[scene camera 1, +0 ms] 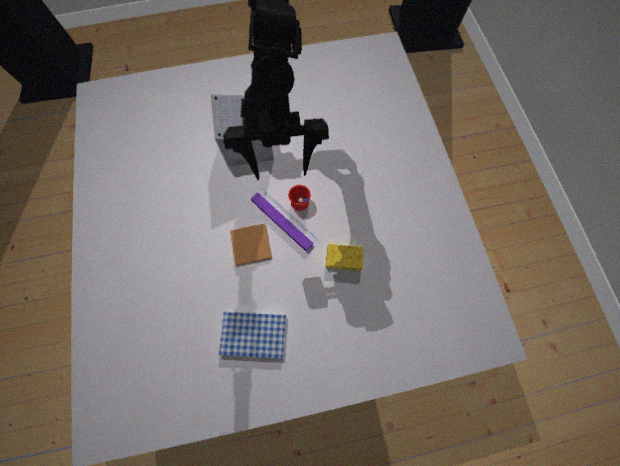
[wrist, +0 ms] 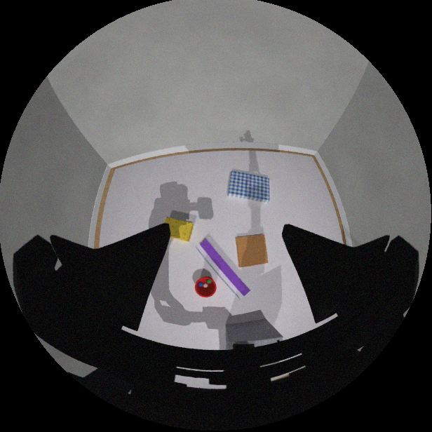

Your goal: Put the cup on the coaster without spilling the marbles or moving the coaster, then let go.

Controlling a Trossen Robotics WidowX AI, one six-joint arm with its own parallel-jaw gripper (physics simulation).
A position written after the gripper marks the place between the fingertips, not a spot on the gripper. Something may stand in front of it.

Observation:
In view: the gripper point(scene camera 1: 281, 177) and an orange-brown coaster point(scene camera 1: 250, 244).
The orange-brown coaster is seen too in the wrist view point(wrist: 251, 250). The gripper also shows in the wrist view point(wrist: 228, 230).

